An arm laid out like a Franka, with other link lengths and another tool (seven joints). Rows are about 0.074 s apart.
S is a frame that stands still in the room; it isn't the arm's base.
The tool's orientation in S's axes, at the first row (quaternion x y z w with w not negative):
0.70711, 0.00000, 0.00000, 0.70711
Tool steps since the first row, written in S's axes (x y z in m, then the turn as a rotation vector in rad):
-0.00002, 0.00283, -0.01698, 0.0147, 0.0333, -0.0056
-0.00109, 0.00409, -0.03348, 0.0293, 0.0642, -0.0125
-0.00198, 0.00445, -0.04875, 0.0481, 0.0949, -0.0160
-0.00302, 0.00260, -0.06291, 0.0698, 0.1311, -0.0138
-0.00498, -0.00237, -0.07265, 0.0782, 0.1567, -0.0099
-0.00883, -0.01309, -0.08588, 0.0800, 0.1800, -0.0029
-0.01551, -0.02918, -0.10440, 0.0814, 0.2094, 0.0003
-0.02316, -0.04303, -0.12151, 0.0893, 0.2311, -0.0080
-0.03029, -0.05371, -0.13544, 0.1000, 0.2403, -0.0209
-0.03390, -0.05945, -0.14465, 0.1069, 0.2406, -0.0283
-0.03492, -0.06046, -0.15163, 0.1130, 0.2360, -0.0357
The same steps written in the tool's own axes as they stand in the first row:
-0.00002, -0.01698, -0.00283, 0.0147, -0.0056, -0.0333
-0.00109, -0.03348, -0.00409, 0.0293, -0.0125, -0.0642
-0.00198, -0.04875, -0.00445, 0.0481, -0.0160, -0.0949
-0.00302, -0.06291, -0.00260, 0.0698, -0.0138, -0.1311
-0.00498, -0.07265, 0.00237, 0.0782, -0.0099, -0.1567
-0.00883, -0.08588, 0.01309, 0.0800, -0.0029, -0.1800
-0.01551, -0.10440, 0.02918, 0.0814, 0.0003, -0.2094
-0.02316, -0.12151, 0.04303, 0.0893, -0.0080, -0.2311
-0.03029, -0.13544, 0.05371, 0.1000, -0.0209, -0.2403
-0.03390, -0.14465, 0.05945, 0.1069, -0.0283, -0.2406
-0.03492, -0.15163, 0.06046, 0.1130, -0.0357, -0.2360

